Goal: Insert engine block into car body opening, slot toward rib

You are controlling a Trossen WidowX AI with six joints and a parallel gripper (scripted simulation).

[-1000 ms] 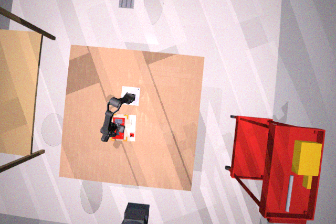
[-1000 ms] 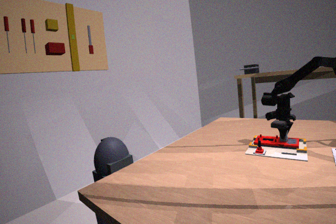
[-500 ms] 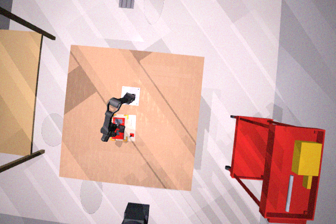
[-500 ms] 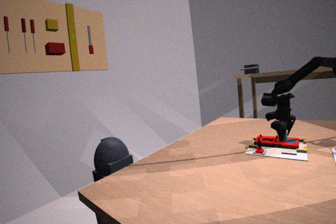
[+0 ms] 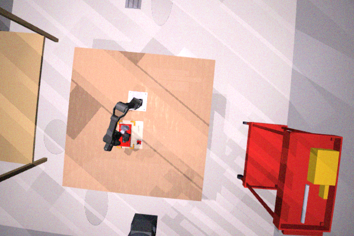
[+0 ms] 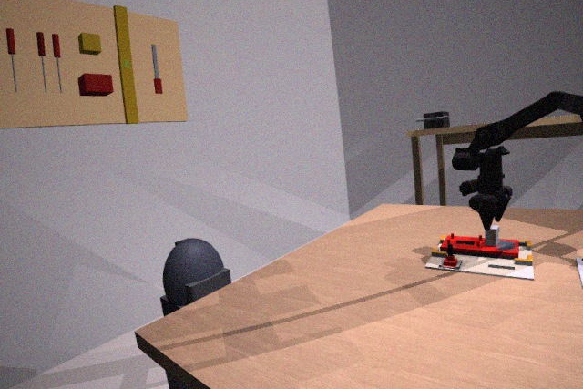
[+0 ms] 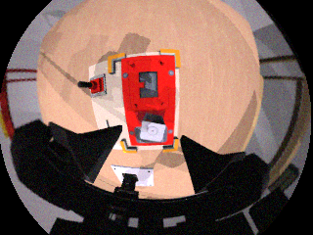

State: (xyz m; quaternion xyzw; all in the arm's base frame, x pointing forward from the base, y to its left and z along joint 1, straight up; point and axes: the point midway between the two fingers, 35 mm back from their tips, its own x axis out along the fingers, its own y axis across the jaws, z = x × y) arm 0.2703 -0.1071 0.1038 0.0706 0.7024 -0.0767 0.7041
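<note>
My gripper tip is now 3 cm above the engine block.
</note>
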